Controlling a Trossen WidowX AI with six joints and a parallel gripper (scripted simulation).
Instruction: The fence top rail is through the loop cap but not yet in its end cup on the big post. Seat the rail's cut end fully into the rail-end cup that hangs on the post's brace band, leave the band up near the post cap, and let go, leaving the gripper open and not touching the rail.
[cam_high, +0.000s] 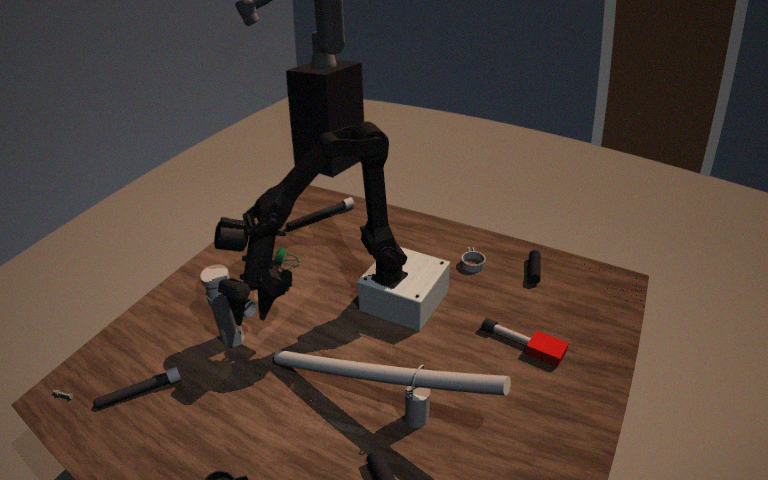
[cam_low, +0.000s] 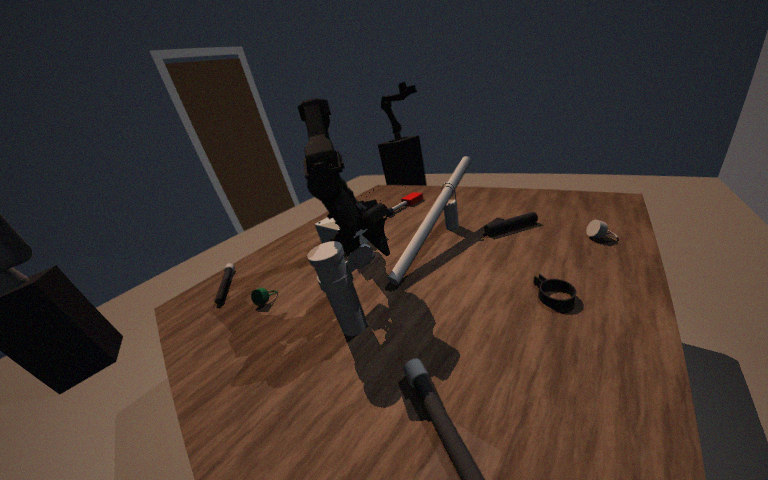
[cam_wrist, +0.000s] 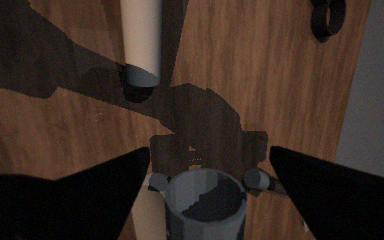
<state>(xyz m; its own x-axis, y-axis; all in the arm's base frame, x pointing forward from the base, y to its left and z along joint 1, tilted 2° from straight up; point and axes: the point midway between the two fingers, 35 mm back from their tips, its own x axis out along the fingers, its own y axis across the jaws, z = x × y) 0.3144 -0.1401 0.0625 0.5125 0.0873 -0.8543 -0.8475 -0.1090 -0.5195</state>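
The rail-end cup is 40 mm to the right of my gripper tip, 20 mm above it and 10 mm behind it. From my gripper tip the other things lie so: green piece: 320 mm behind, 210 mm to the right, 110 mm below; dark cylinder: 670 mm behind, 390 mm to the left, 100 mm below; short post: 390 mm to the left, 70 mm behind, 10 mm below.
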